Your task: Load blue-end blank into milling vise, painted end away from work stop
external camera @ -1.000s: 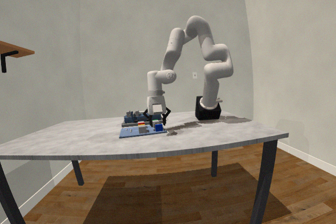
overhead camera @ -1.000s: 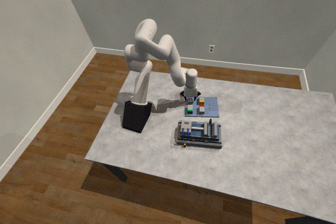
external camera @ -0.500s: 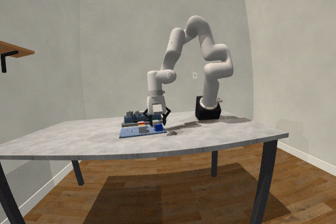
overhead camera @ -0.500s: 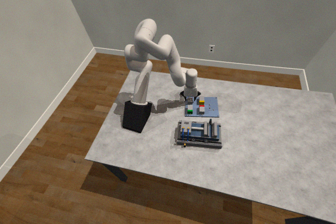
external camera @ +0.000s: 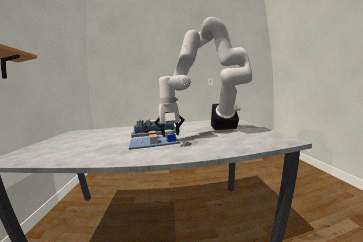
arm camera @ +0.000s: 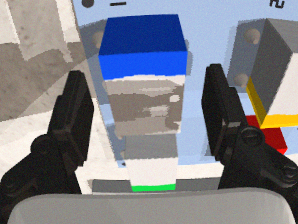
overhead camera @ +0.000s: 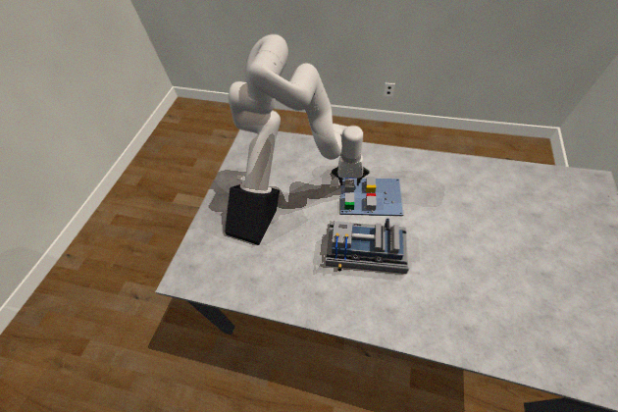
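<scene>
Right now my hand is 20 mm above the blue-ended blank. The rest, counted from my hand: green-ended blank: 90 mm to the right, 30 mm ahead, 20 mm below; then infeed plate: 100 mm ahead, 40 mm below, 20 mm to the right; then yellow-ended blank: 90 mm ahead, 30 mm to the left, 20 mm below.
</scene>
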